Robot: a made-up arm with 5 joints.
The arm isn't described. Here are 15 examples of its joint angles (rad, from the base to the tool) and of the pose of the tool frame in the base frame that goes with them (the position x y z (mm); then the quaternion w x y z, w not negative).
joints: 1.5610 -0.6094 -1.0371 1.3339 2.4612
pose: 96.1 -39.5 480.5 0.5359 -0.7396 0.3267 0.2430
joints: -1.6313 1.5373 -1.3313 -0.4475 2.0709
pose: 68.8 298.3 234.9 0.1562 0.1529 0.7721 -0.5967
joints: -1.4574 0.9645 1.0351 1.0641 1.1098
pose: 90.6 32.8 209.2 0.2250 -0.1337 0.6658 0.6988
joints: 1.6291 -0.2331 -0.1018 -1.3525 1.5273
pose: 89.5 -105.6 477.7 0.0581 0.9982 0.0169 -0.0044
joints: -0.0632 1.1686 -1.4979 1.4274 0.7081
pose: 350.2 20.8 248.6 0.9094 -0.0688 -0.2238 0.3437
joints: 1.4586 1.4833 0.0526 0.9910 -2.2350
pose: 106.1 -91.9 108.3 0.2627 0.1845 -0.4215 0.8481
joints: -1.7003 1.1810 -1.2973 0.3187 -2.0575
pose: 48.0 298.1 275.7 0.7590 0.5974 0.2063 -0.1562
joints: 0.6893 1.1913 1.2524 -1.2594 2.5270
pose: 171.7 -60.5 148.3 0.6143 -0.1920 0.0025 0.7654
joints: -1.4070 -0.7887 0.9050 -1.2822 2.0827
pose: 100.8 84.3 414.8 0.0300 0.3021 0.9318 -0.1988
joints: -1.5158 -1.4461 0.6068 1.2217 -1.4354
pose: 89.1 40.0 345.7 0.8285 0.5584 -0.0396 0.0131
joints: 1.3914 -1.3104 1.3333 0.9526 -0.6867
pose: 105.4 -52.9 259.3 0.4645 -0.0945 -0.2776 -0.8356
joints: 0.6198 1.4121 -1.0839 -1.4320 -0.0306
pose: 307.8 -149.1 283.5 0.2174 -0.2597 -0.9375 -0.0792
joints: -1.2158 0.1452 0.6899 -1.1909 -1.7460
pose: 156.7 189.1 324.9 0.5471 0.8193 -0.0538 -0.1629
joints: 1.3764 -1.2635 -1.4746 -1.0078 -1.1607
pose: 53.8 213.1 313.3 0.2429 0.0388 0.4630 -0.8515
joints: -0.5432 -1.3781 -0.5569 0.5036 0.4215
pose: -2.1 -51.3 460.8 0.0625 0.0849 -0.9940 0.0308
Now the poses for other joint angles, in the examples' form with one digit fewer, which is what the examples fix.
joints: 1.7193 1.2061 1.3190 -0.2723 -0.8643
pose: 92 -27 163 0.237 0.131 0.308 -0.912
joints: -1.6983 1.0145 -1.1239 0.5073 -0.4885
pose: 50 290 281 0.696 0.498 -0.242 0.457
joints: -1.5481 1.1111 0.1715 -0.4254 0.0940
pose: 92 216 144 0.655 0.238 -0.255 0.670
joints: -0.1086 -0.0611 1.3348 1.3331 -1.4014
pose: 110 6 251 0.681 -0.348 0.352 -0.540
